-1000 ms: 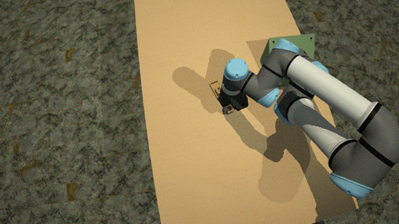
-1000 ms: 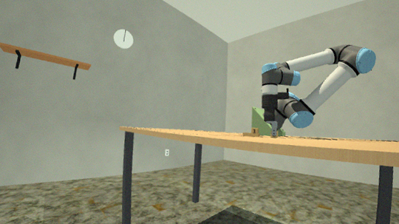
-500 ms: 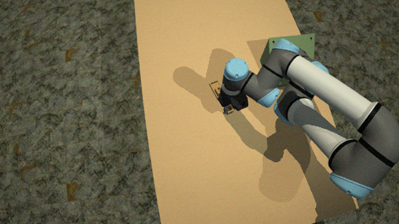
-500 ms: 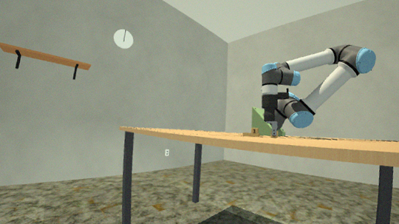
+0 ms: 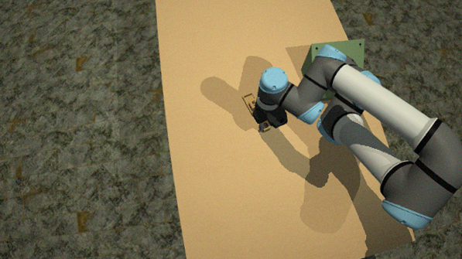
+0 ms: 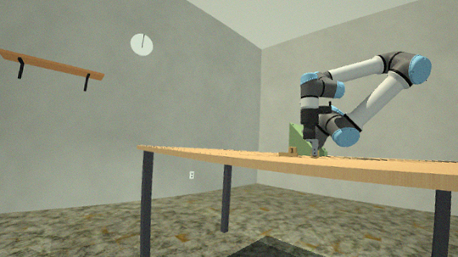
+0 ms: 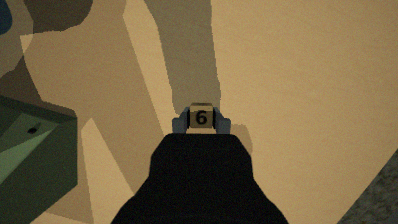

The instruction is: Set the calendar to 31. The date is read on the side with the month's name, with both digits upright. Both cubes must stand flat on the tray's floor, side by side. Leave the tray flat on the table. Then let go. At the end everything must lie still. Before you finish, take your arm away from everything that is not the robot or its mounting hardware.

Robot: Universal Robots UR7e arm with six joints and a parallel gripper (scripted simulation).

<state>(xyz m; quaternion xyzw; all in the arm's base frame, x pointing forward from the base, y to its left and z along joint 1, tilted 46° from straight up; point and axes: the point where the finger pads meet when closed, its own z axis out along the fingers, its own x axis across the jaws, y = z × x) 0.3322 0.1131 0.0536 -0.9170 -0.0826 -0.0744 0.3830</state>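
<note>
Right now the wooden tray is 20 mm ahead of my hand, 110 mm to the right of it and 20 mm below it.
</note>
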